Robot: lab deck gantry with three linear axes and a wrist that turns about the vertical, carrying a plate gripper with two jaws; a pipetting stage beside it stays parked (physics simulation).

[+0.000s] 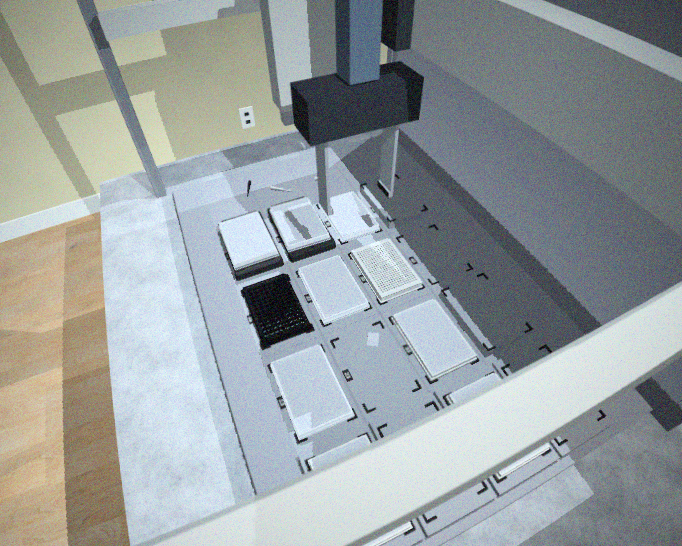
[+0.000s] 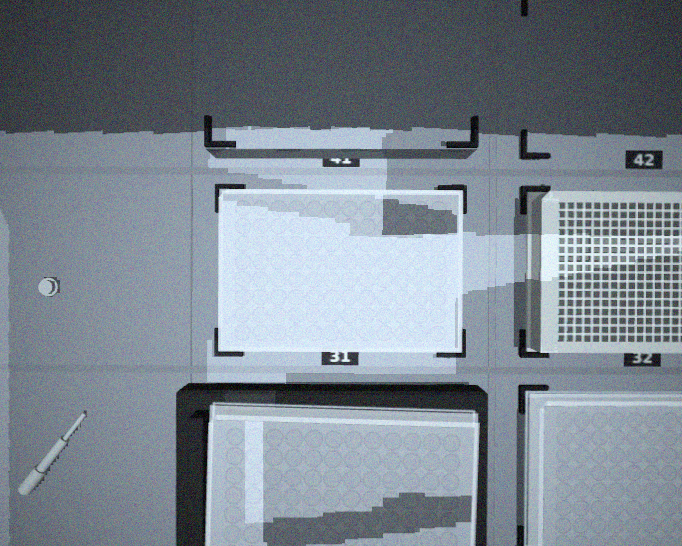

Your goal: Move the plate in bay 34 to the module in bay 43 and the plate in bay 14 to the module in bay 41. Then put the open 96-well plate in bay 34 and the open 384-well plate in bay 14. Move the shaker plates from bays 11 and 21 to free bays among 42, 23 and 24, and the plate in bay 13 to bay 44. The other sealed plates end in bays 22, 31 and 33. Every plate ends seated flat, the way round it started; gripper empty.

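Pixels of known places: gripper, fingertip midpoint: [image 1: 356, 199]; robot's base, origin of the base link: [image 1: 222, 235].
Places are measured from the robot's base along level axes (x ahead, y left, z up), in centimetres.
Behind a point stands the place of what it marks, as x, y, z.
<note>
My gripper [image 1: 357, 201] @(19.4, 21.2, 16.0) is open and empty, high over the sealed plate in bay 31 [image 1: 355, 218] @(8.7, 26.3, 1.4) [image 2: 338, 273] @(6.3, 25.6, 1.4). The module in bay 41 [image 2: 341, 152] @(6.4, 31.7, 1.2) lies behind that plate. The open white 384-well plate [image 1: 386, 270] @(23.8, 25.4, 1.3) [image 2: 617, 273] @(20.5, 25.6, 1.4) sits in bay 32, the open black 96-well plate [image 1: 277, 311] @(24.2, 4.3, 1.4) in bay 12. Shaker plates sit in bay 11 [image 1: 248, 240] @(7.8, 4.2, 3.6) and bay 21 [image 1: 310, 234] @(11.4, 15.5, 3.7) [image 2: 341, 469] @(6.5, 16.6, 3.7); the latter is slightly turned. Sealed plates sit in bays 22 [image 1: 333, 288] @(23.7, 14.9, 1.4) [image 2: 614, 472] @(20.4, 15.5, 1.4), 13 [image 1: 311, 389] @(39.7, 4.3, 1.4) and 33 [image 1: 435, 338] @(40.0, 25.6, 1.4). The plates in bays 14 [image 1: 341, 451] @(50.2, 4.5, 2.9) and 34 [image 1: 474, 389] @(50.4, 25.4, 2.9) are partly hidden.
The module in bay 43 [image 1: 466, 319] @(39.3, 32.0, 1.9) shows as a narrow bright strip. A small pale square [image 1: 372, 339] @(35.1, 16.8, 0.1) lies in bay 23. A pen-like tool [image 1: 280, 188] @(-8.8, 15.8, 0.5) [image 2: 52, 453] @(-8.8, 15.9, 0.5) and a round knob [image 2: 48, 286] @(-9.1, 24.8, 0.4) are beside the bays. A pale beam [image 1: 455, 420] @(61.3, 5.5, 40.0) crosses the front.
</note>
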